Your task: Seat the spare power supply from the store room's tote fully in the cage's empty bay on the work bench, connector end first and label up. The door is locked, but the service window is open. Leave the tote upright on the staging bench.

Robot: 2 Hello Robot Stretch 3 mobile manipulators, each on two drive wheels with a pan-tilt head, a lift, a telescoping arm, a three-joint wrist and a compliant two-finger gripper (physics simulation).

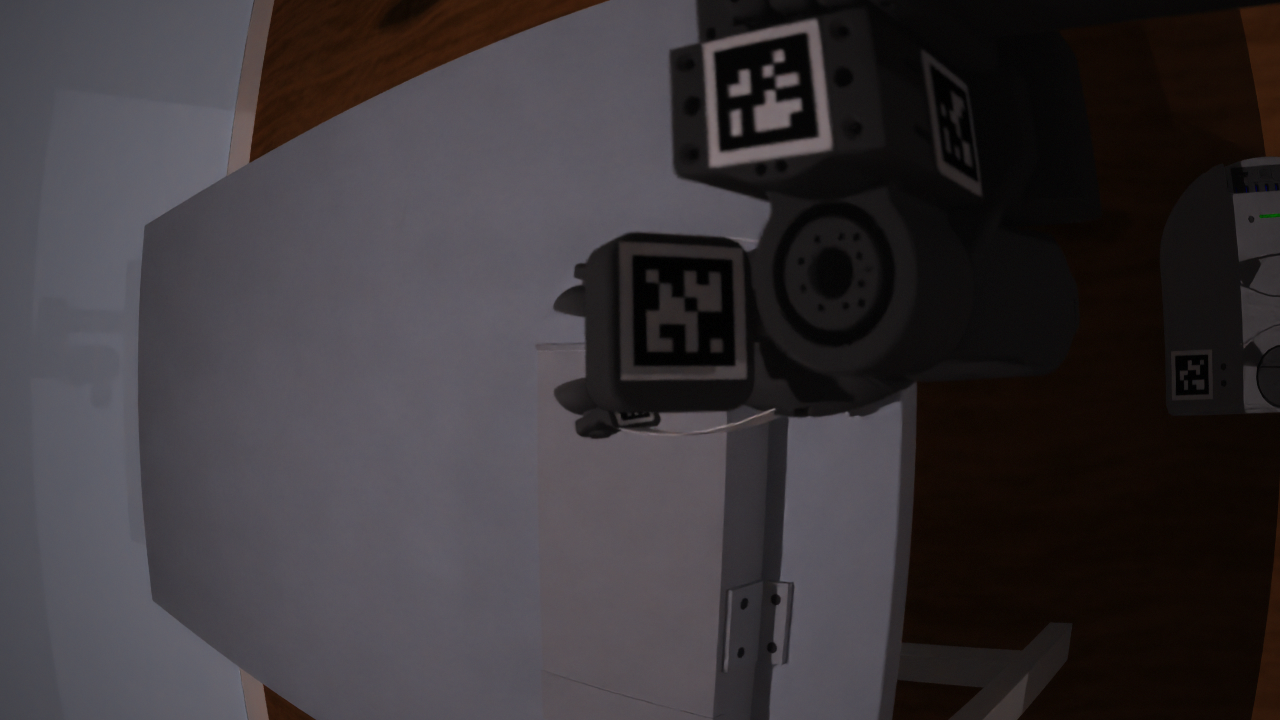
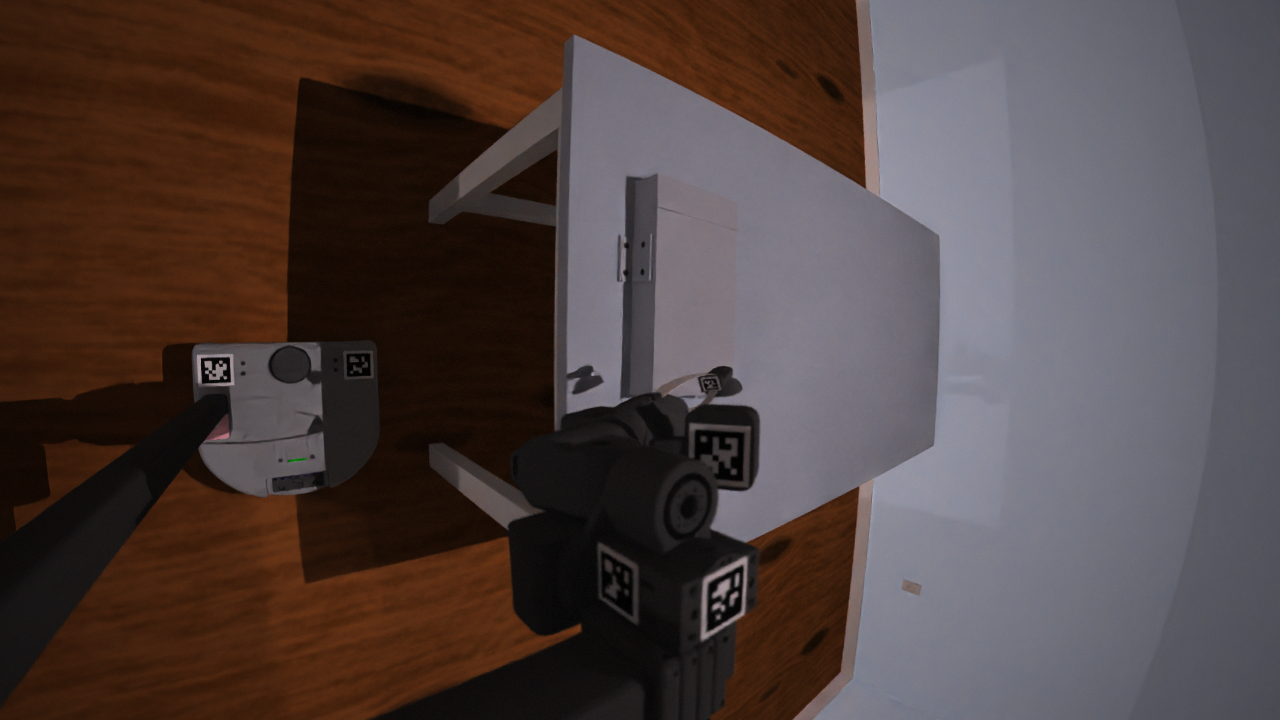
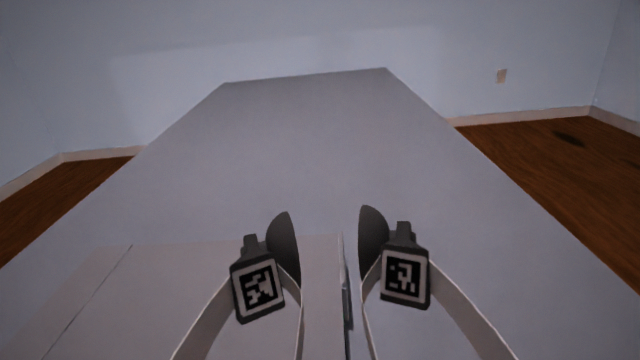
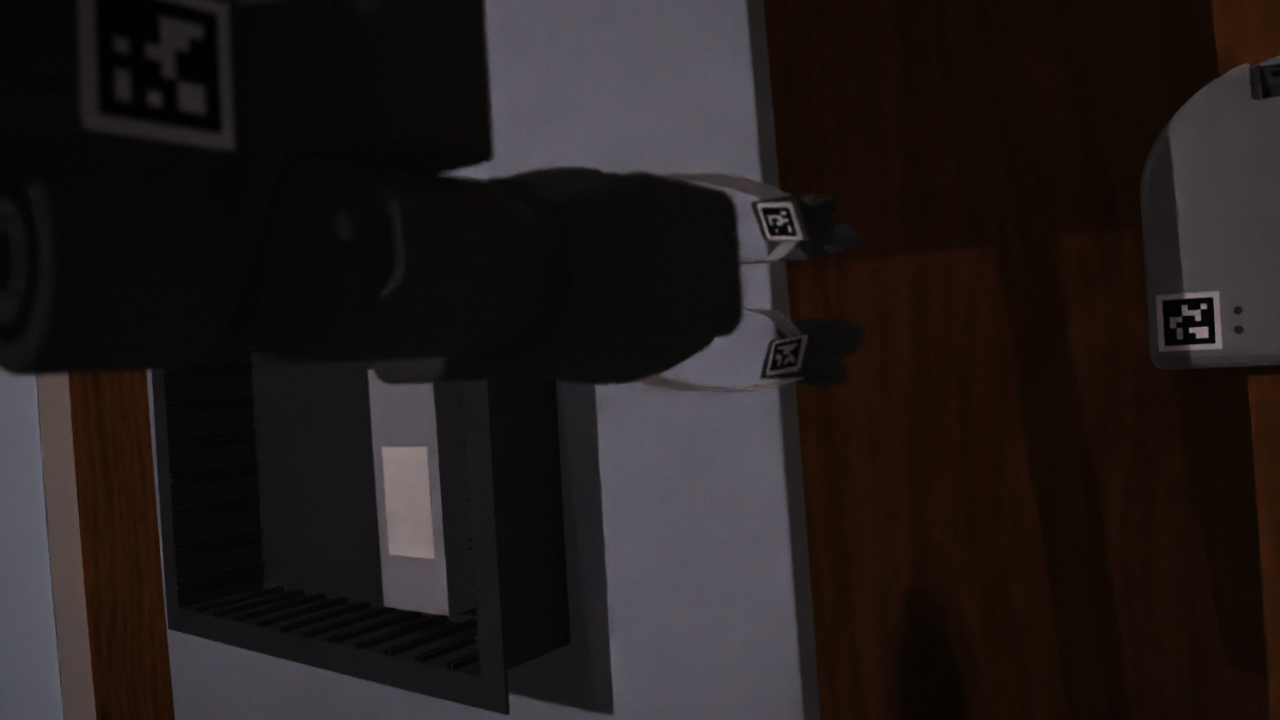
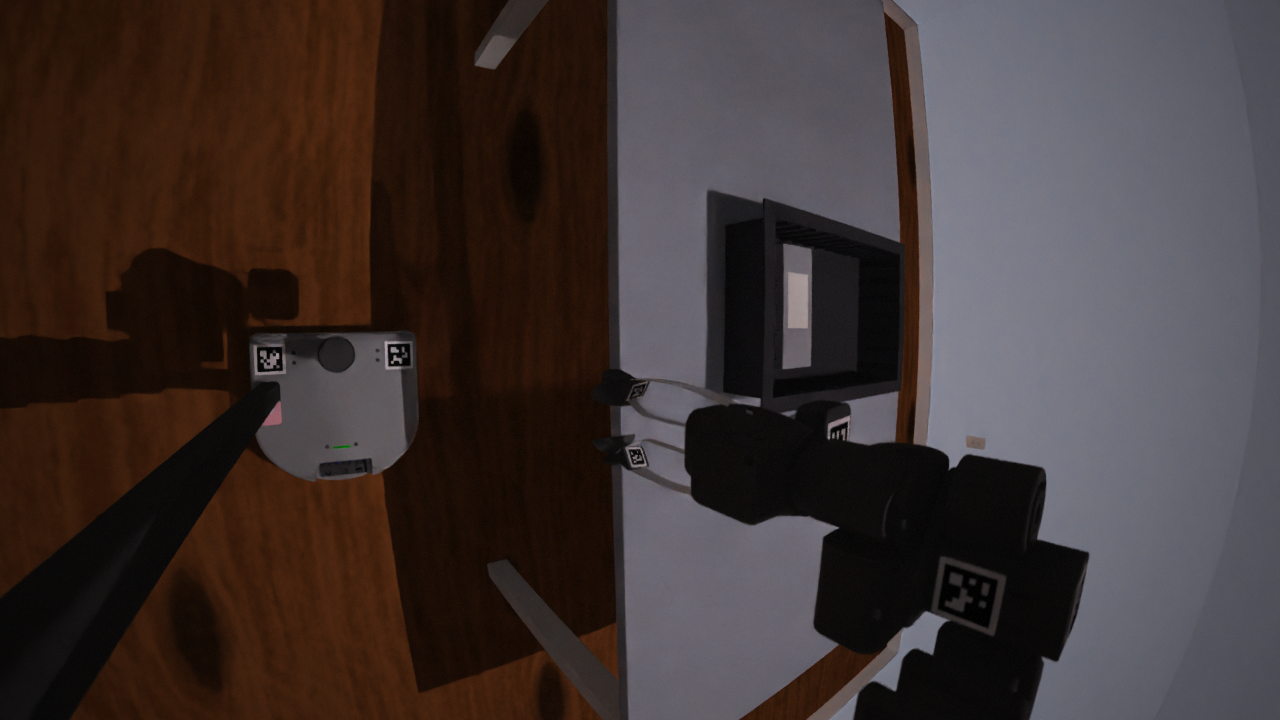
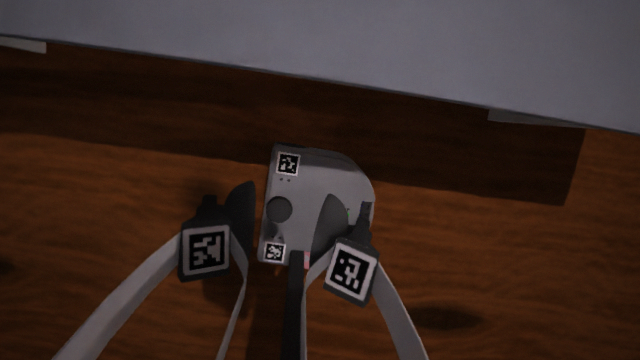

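Observation:
The power supply (image 4: 413,586) (image 5: 796,351) lies in the dark tote (image 4: 493,555) (image 5: 769,304), its pale label facing up. The tote stands upright on the staging bench (image 4: 698,555) (image 5: 680,116) (image 6: 350,40). My r2 gripper (image 4: 839,288) (image 5: 610,418) (image 6: 285,215) is open and empty beside the tote, at the bench edge, pointing back at r2's base. The pale cage (image 1: 631,537) (image 2: 696,295) (image 3: 175,290) lies on the work bench (image 1: 358,358) (image 2: 832,313) (image 3: 310,150). My r1 gripper (image 1: 570,349) (image 2: 655,378) (image 3: 329,240) is open and empty by one end of the cage. The bay opening cannot be made out.
A drilled bracket (image 1: 759,626) (image 2: 635,257) is on the cage's side. r1's base (image 1: 1203,268) (image 2: 268,394) and r2's base (image 4: 1208,223) (image 5: 340,402) (image 6: 310,185) stand beside their benches. Walls rise behind both benches. The door and service window do not show.

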